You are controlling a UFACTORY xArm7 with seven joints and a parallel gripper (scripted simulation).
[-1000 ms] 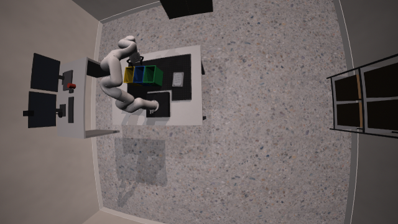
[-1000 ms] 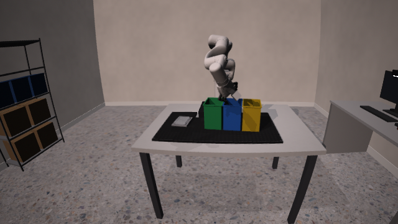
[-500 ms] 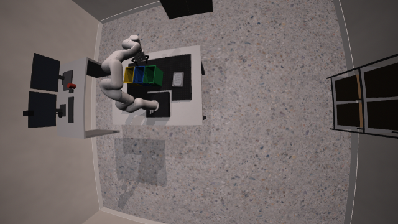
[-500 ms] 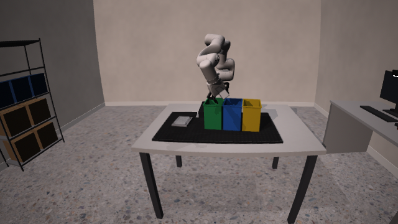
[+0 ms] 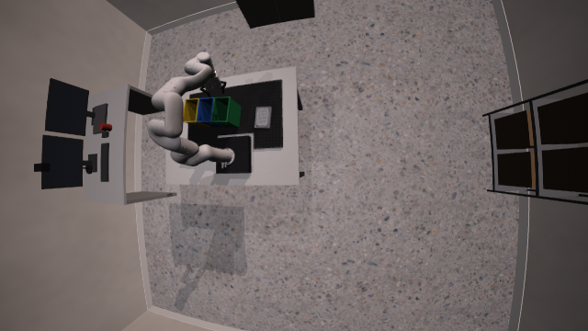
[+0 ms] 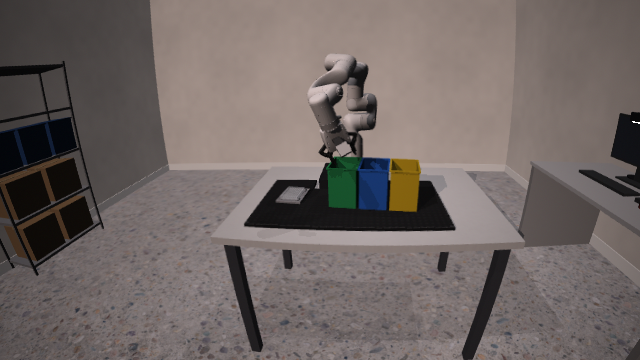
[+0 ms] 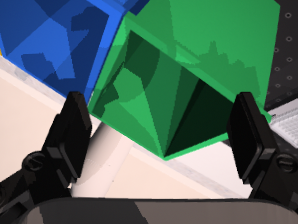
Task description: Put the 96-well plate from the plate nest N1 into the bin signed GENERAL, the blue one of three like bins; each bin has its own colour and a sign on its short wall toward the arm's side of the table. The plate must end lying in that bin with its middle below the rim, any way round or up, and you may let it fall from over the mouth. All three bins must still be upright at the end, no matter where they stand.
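My gripper is now 8 cm past the 96-well plate, 27 cm to the left of it and 22 cm above it. From my hand the other things lie so: green bin (9 cm behind, 2 cm to the right, 14 cm below); blue bin (10 cm behind, 12 cm to the left, 14 cm below); yellow bin (10 cm behind, 25 cm to the left, 14 cm below).
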